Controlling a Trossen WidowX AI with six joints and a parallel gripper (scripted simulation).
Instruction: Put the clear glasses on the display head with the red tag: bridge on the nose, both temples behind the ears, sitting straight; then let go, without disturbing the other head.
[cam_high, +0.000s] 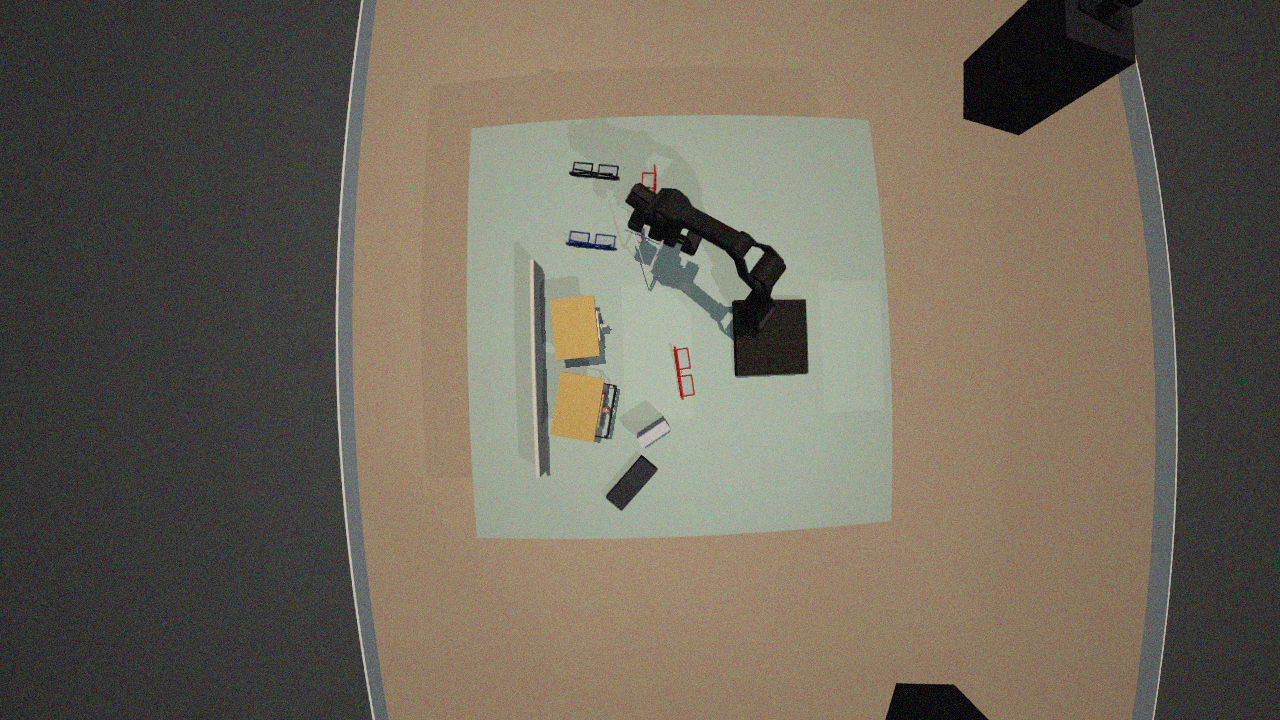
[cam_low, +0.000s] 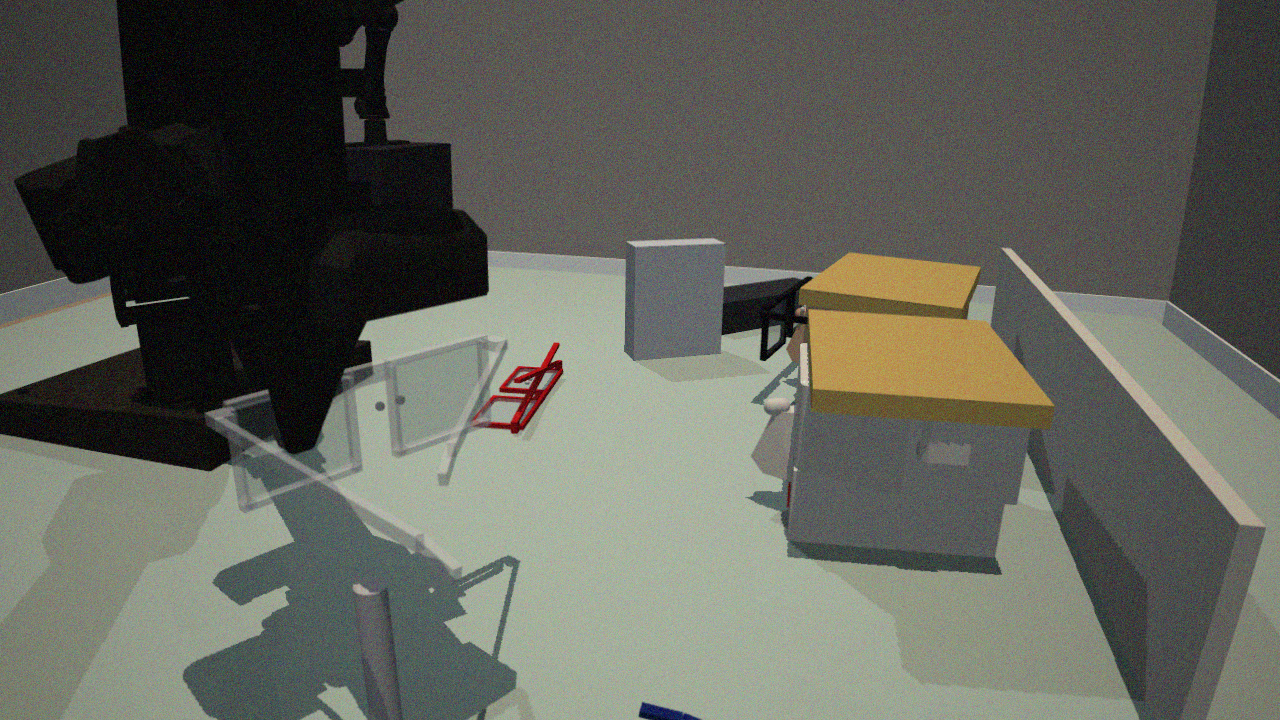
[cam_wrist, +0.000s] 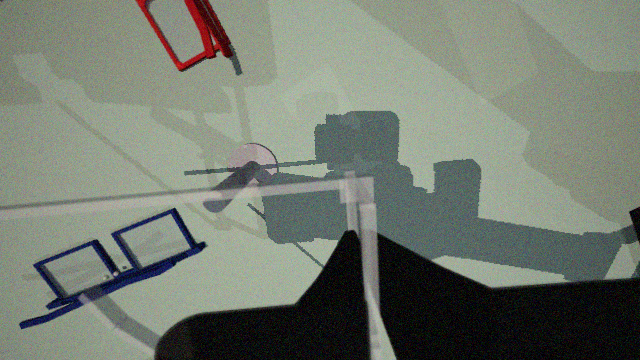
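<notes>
The pale round peg is 6 cm ahead of my gripper tip, 3 cm to the right of it and 9 cm below it. From my gripper tip the other things lie so: wall panel (29 cm ahead, 40 cm to the left, 6 cm below); dark block (2 cm behind, 69 cm to the left, 9 cm below); white box (6 cm behind, 52 cm to the left, 6 cm below).
</notes>
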